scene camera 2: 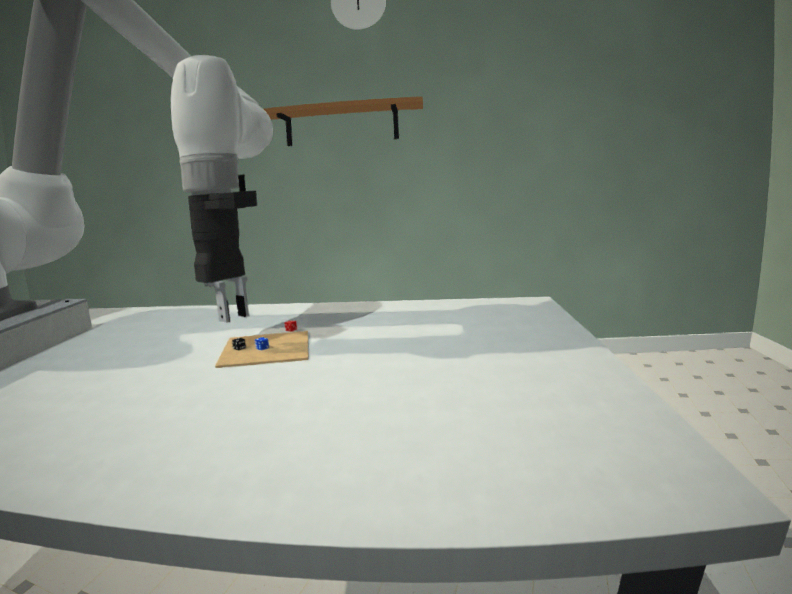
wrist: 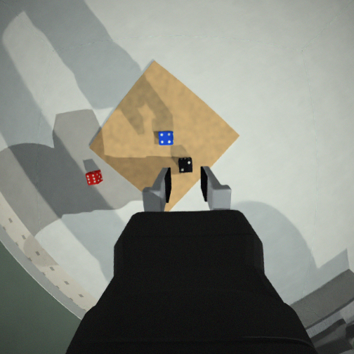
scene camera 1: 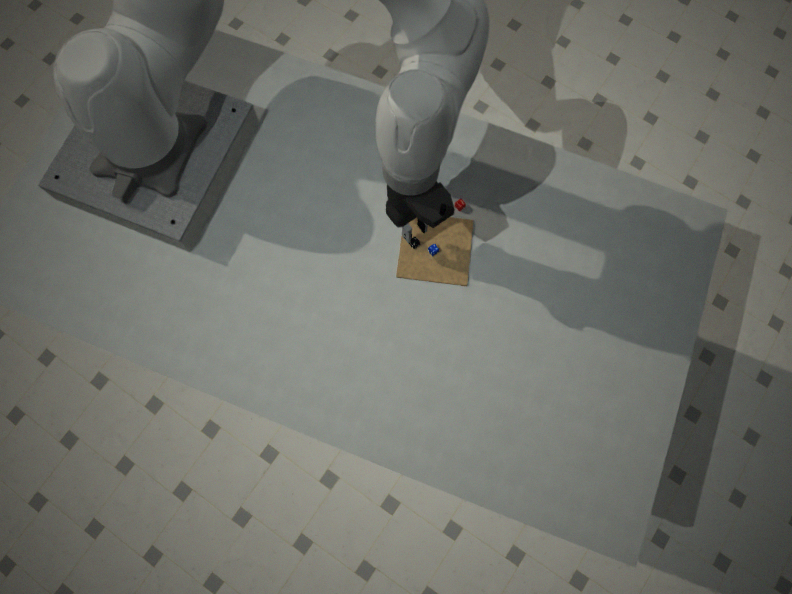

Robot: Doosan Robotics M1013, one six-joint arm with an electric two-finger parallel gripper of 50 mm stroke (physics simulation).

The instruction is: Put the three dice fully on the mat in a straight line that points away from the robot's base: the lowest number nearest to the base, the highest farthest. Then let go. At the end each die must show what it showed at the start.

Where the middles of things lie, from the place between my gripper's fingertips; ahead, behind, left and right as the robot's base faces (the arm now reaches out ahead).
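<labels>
Tan mat [scene camera 1: 453, 237]: my gripper is 5 cm above it and 5 cm short of it.
</labels>
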